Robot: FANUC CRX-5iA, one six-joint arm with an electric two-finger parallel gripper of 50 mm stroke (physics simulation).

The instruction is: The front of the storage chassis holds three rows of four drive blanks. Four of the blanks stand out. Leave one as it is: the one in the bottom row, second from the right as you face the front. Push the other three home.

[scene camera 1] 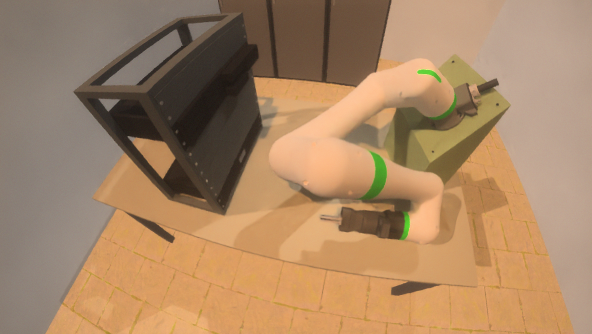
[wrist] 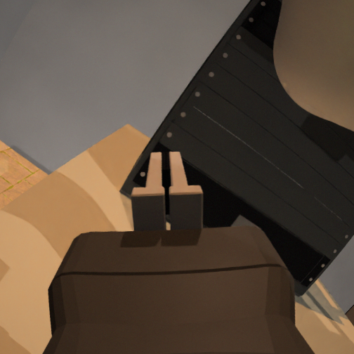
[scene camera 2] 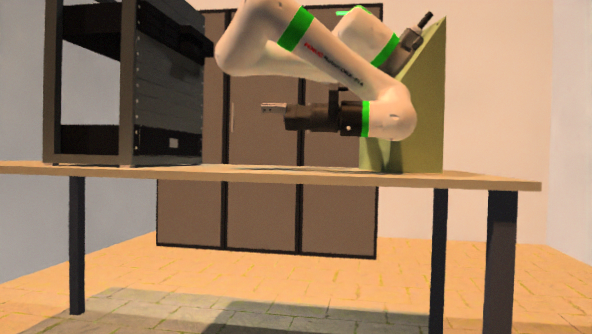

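Seen in the pictures: gripper, fingertip midpoint: (scene camera 1: 320, 217) (scene camera 2: 261, 108); arm's base at its link origin: (scene camera 1: 446, 110) (scene camera 2: 400, 64).
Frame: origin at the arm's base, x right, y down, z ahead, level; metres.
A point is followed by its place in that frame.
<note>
The dark storage chassis (scene camera 1: 212, 97) @[x -0.400, y -0.080, z 0.652 m] (scene camera 2: 192, 40) @[x -0.245, y -0.088, z 0.689 m] sits in the upper part of the black rack's front. A dark part (scene camera 1: 248, 56) @[x -0.190, y -0.106, z 0.675 m] stands out at its far end in the first scene view. Individual blanks are too dark and small to tell apart, so rows and positions cannot be read. In the wrist view my own arm covers the upper right of the rack front. My gripper (scene camera 1: 322, 218) @[x -0.467, y 0.194, z 0.264 m] (scene camera 2: 262, 107) @[x -0.467, y 0.194, z 0.264 m] (wrist: 165, 170) is shut and empty, pointing level toward the rack side. It is well apart from the rack front and lower than the chassis.
The black rack (scene camera 1: 112, 92) @[x -0.608, y -0.225, z 0.732 m] (scene camera 2: 127, 90) @[x -0.581, y 0.145, z 0.634 m] (wrist: 240, 107) stands on the table (scene camera 1: 280, 245) @[x -0.565, y 0.361, z 0.364 m] (scene camera 2: 300, 176) @[x -0.546, y 0.365, z 0.111 m]. Plain panels and a bottom unit with a pale label (scene camera 1: 242, 156) @[x -0.334, y 0.284, z 0.686 m] (scene camera 2: 173, 143) @[x -0.336, y 0.284, z 0.685 m] lie below the chassis. The green pedestal (scene camera 1: 465, 135) @[x -0.099, y -0.002, z -0.070 m] (scene camera 2: 425, 115) @[x -0.089, y 0.183, z -0.098 m] carries my arm. Brown cabinets (scene camera 1: 300, 40) (scene camera 2: 262, 215) stand behind.
</note>
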